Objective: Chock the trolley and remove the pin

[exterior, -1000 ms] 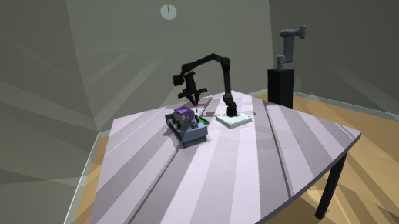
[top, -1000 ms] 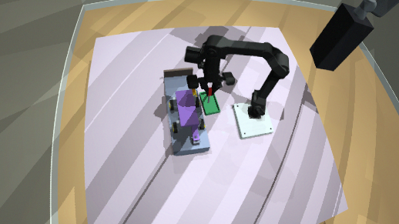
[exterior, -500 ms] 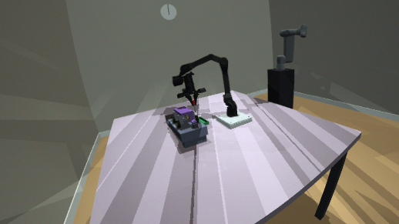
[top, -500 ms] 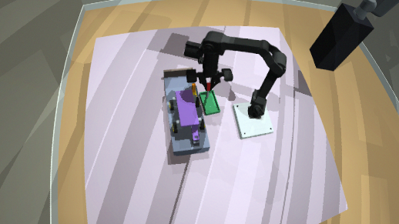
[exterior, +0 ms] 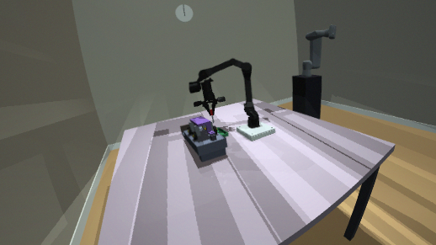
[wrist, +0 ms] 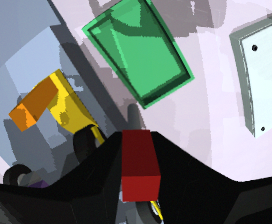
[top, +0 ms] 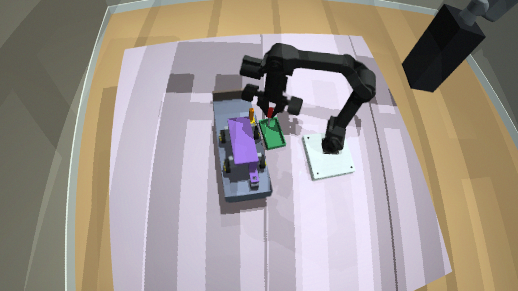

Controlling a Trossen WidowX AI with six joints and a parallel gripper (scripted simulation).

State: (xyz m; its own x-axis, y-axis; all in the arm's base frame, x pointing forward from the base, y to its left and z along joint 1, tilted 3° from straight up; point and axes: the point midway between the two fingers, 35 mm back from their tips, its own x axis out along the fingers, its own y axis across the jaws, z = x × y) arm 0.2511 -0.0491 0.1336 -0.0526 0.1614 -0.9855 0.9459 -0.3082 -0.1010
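The green tray lies 14 cm below my gripper tip and 3 cm behind it. From my gripper tip the other things lie so: yellow chock 5 cm below, 5 cm ahead; red-headed stop pin right at my gripper tip; purple trolley 10 cm to the left, 9 cm ahead, 2 cm below.
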